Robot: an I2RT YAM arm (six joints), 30 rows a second.
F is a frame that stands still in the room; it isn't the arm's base.
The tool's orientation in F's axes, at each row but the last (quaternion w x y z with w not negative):
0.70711, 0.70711, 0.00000, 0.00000
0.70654, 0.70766, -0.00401, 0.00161
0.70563, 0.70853, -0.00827, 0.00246
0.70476, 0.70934, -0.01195, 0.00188
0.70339, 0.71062, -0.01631, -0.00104
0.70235, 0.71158, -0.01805, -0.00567
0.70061, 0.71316, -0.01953, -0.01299
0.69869, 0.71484, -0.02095, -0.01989
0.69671, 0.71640, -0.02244, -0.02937
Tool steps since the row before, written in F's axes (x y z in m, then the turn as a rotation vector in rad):
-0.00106, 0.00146, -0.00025, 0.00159, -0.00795, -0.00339
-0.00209, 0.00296, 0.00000, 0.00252, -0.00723, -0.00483
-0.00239, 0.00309, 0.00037, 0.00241, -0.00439, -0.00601
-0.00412, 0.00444, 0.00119, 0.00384, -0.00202, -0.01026
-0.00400, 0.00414, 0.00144, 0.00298, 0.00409, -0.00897
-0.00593, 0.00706, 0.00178, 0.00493, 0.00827, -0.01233
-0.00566, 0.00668, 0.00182, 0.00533, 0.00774, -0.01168
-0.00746, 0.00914, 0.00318, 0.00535, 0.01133, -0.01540
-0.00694, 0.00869, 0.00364, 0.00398, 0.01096, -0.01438
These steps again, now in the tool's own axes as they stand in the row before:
-0.00106, -0.00025, -0.00146, 0.00159, -0.00339, 0.00795
-0.00210, 0.00001, -0.00295, 0.00251, -0.00484, 0.00723
-0.00241, 0.00039, -0.00307, 0.00235, -0.00603, 0.00440
-0.00416, 0.00124, -0.00439, 0.00367, -0.01032, 0.00203
-0.00407, 0.00149, -0.00406, 0.00269, -0.00907, -0.00407
-0.00613, 0.00179, -0.00688, 0.00444, -0.01252, -0.00826
-0.00595, 0.00176, -0.00644, 0.00486, -0.01186, -0.00777
-0.00797, 0.00299, -0.00876, 0.00467, -0.01567, -0.01126
-0.00760, 0.00333, -0.00825, 0.00332, -0.01465, -0.01082

